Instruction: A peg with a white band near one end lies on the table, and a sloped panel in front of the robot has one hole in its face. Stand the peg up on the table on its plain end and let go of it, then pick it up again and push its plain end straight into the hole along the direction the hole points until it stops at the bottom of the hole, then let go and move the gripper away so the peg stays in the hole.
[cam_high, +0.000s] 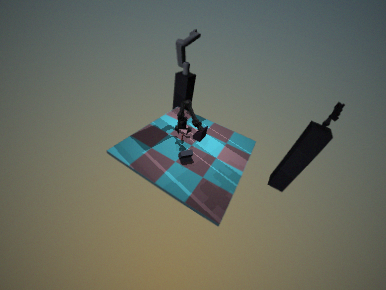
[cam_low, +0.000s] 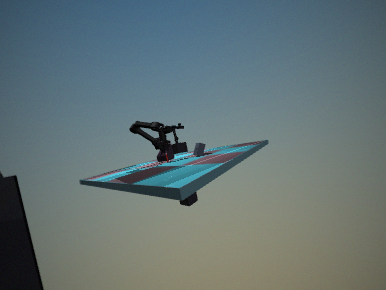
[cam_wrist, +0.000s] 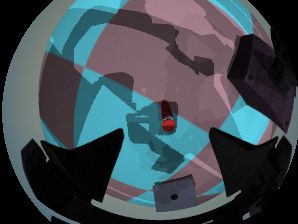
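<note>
My gripper tip is now 30 mm above the red peg. From my gripper tip the other things lie so: sloped panel (210 mm ahead, 200 mm to the left, 40 mm below).
</note>
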